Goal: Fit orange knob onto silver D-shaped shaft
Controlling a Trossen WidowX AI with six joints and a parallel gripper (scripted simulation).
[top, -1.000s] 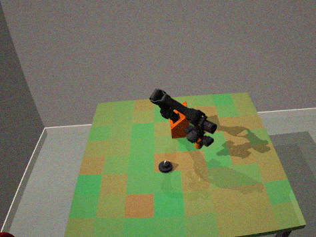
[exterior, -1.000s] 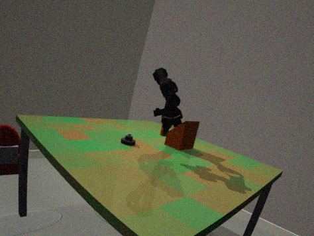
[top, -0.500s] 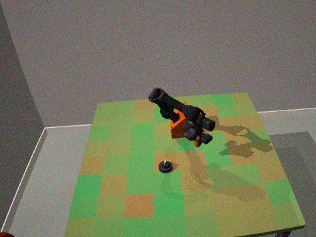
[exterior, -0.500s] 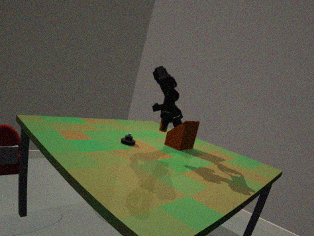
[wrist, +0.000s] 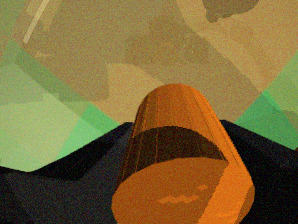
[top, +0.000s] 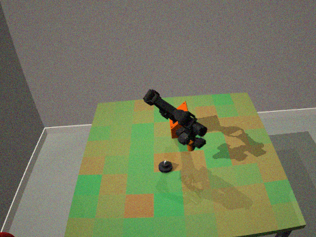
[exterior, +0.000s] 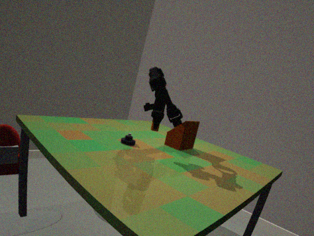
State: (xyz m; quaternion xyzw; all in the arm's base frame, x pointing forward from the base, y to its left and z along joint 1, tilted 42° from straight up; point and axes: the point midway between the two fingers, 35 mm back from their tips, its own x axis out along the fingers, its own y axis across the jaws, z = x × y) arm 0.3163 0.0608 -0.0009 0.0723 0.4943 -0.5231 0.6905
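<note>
Now: the round pedestal 10 mm ahead of my gripper tip, 160 mm to the right of it and 110 mm below it. Round my gripper tip: orange knob 30 mm above.
</note>
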